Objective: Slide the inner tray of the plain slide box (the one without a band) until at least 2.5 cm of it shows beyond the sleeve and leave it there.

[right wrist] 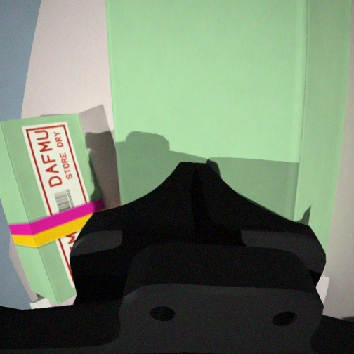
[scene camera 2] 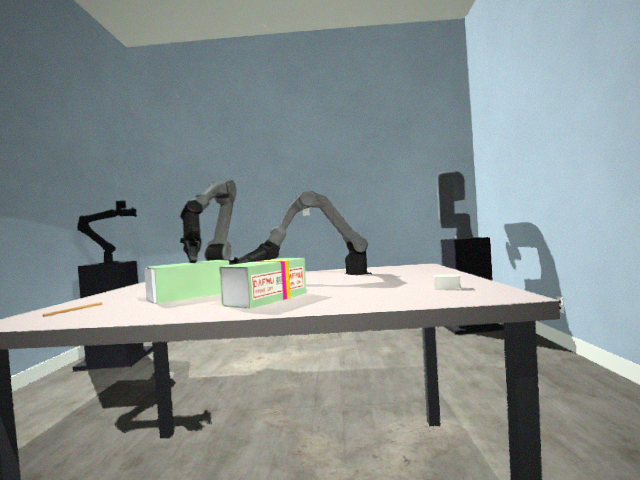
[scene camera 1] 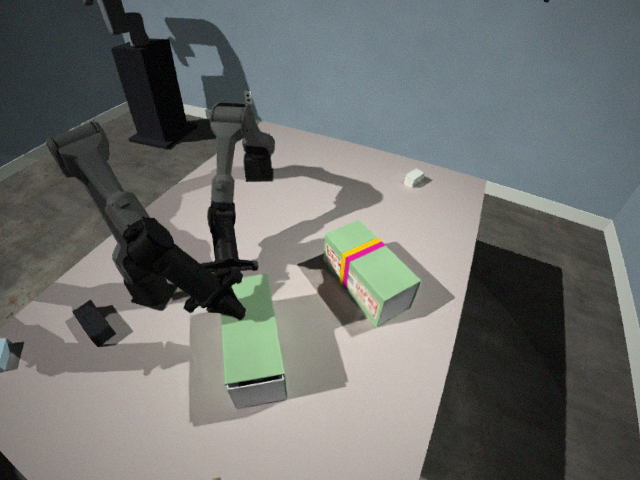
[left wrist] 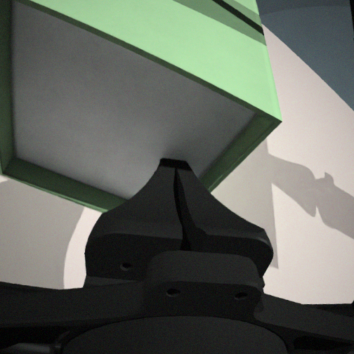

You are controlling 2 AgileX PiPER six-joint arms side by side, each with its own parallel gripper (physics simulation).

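Note:
The plain slide box, a green sleeve (scene camera 1: 252, 351) (scene camera 2: 187, 281) (left wrist: 220, 65) (right wrist: 205, 80), lies flat on the table. Its grey-white inner tray (scene camera 1: 258, 393) (scene camera 2: 150, 284) (left wrist: 110, 105) shows a short way out of the sleeve's near end in scene camera 1. In the left wrist view the tray's other end sits recessed inside the sleeve's rim. My left gripper (left wrist: 171, 175) is shut and empty, its tips at that recessed end face; contact is hard to tell. My right gripper (scene camera 1: 242, 314) (scene camera 2: 192, 259) (right wrist: 192, 181) is shut and empty, its tips at the sleeve's top.
A green box with a magenta and yellow band (scene camera 1: 385, 273) (scene camera 2: 266, 283) (right wrist: 55, 200) lies beside the plain one. A white block (scene camera 1: 414, 178) (scene camera 2: 447, 282), a black block (scene camera 1: 94, 322), a light blue block (scene camera 1: 4, 353) and an orange stick (scene camera 2: 73, 309) are on the table.

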